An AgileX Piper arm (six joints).
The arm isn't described. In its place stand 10 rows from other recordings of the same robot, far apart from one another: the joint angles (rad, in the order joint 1, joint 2, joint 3, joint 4, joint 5, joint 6), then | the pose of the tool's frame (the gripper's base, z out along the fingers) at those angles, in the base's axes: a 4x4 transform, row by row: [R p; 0 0 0 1], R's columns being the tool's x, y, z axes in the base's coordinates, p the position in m.
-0.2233, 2.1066, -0.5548, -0.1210, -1.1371, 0.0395 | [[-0.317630 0.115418 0.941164 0.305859], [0.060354 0.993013 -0.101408 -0.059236], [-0.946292 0.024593 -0.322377 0.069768], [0 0 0 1]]
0.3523, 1.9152, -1.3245, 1.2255, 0.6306, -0.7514 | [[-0.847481 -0.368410 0.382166 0.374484], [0.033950 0.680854 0.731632 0.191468], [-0.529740 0.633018 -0.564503 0.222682], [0 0 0 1]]
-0.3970, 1.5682, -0.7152, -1.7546, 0.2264, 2.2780 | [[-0.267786 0.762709 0.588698 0.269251], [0.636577 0.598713 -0.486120 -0.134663], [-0.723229 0.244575 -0.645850 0.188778], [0 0 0 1]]
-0.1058, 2.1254, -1.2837, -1.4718, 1.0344, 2.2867 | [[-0.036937 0.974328 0.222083 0.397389], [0.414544 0.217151 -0.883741 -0.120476], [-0.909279 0.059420 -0.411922 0.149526], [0 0 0 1]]
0.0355, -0.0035, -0.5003, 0.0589, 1.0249, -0.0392 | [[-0.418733 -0.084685 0.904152 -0.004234], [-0.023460 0.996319 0.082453 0.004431], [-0.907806 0.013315 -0.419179 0.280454], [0 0 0 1]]
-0.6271, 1.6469, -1.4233, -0.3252, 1.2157, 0.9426 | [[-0.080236 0.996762 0.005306 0.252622], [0.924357 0.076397 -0.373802 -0.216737], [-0.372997 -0.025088 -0.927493 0.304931], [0 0 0 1]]
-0.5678, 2.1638, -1.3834, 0.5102, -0.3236, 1.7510 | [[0.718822 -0.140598 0.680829 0.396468], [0.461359 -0.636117 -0.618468 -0.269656], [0.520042 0.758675 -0.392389 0.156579], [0 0 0 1]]
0.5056, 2.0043, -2.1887, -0.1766, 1.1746, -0.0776 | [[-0.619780 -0.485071 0.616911 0.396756], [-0.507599 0.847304 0.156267 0.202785], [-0.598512 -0.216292 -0.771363 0.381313], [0 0 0 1]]
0.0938, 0.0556, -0.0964, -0.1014, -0.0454, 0.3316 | [[0.144611 -0.134735 0.980272 0.055427], [0.242883 0.965210 0.096835 0.005634], [-0.959216 0.224088 0.172305 0.246743], [0 0 0 1]]
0.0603, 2.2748, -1.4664, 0.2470, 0.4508, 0.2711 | [[-0.854183 0.344016 0.389903 0.449787], [0.420986 0.897666 0.130257 0.036866], [-0.305192 0.275407 -0.911597 0.081256], [0 0 0 1]]
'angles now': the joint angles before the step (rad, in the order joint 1, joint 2, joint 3, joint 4, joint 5, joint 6). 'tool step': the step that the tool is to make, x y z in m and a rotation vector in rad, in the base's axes. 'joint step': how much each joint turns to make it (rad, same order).
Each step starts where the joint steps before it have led.
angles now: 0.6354 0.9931 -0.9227 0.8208 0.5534 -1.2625
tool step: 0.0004 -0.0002 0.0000 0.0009 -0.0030 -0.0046
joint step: 0.0000 -0.0003 0.0009 -0.0019 -0.0058 0.0009
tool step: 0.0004 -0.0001 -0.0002 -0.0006 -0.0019 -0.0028
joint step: -0.0004 0.0004 0.0007 -0.0016 -0.0033 -0.0001
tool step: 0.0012 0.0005 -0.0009 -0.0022 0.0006 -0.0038
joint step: 0.0003 0.0041 0.0007 -0.0024 -0.0050 0.0010
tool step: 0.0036 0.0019 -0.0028 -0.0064 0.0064 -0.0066
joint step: -0.0004 0.0145 0.0006 -0.0011 -0.0087 -0.0003
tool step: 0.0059 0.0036 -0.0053 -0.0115 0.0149 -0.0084
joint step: 0.0005 0.0258 0.0010 -0.0007 -0.0120 0.0005
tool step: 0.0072 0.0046 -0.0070 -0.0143 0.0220 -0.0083
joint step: 0.0001 0.0334 0.0006 0.0018 -0.0114 0.0001
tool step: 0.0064 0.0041 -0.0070 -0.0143 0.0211 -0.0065
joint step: -0.0002 0.0308 0.0012 0.0026 -0.0090 -0.0012
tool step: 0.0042 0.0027 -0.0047 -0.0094 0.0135 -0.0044
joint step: 0.0000 0.0206 0.0005 0.0018 -0.0064 -0.0010
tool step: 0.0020 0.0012 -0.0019 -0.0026 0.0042 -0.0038
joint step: 0.0003 0.0091 0.0001 0.0017 -0.0059 -0.0009
